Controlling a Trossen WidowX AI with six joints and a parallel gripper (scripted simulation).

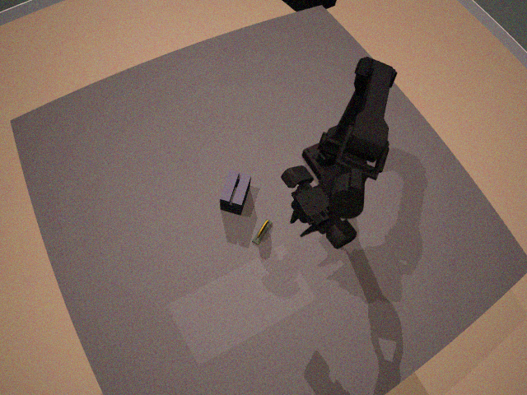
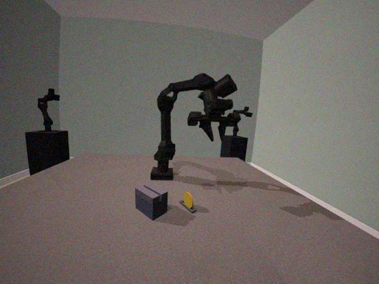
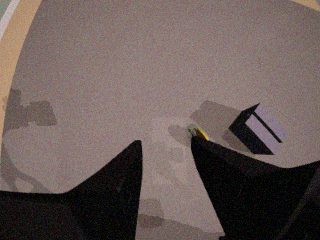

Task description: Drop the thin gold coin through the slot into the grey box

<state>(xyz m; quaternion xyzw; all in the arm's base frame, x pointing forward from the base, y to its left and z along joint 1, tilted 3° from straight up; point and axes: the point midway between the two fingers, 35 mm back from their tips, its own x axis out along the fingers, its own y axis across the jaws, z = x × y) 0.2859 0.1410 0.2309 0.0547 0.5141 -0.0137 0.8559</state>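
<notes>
The gold coin is 9 cm to the right of my gripper tip and 21 cm below it.
</notes>
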